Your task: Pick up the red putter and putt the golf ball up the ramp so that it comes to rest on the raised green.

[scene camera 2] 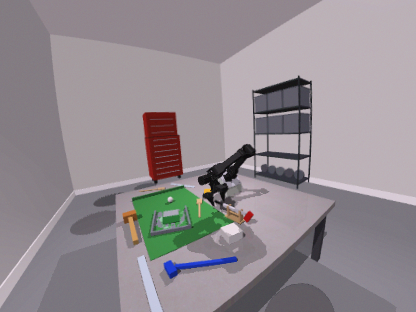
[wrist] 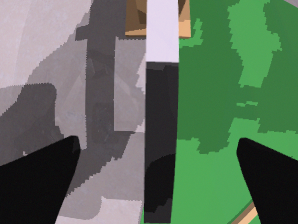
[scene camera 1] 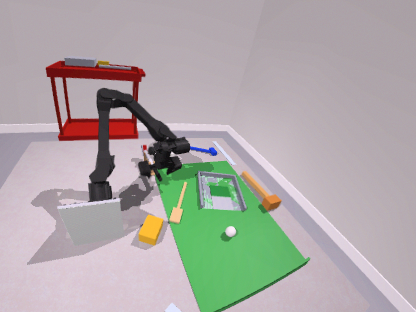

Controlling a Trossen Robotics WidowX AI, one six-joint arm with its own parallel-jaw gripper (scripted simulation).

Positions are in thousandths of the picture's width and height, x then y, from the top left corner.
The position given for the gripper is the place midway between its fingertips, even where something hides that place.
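In the wrist view the gripper (wrist: 539, 654) is open and holds nothing, and a green mat (wrist: 773, 373) is visible there too. Scene camera 1 shows the mat (scene camera 1: 523, 851), and scene camera 2 has the mat (scene camera 2: 508, 707) as well.
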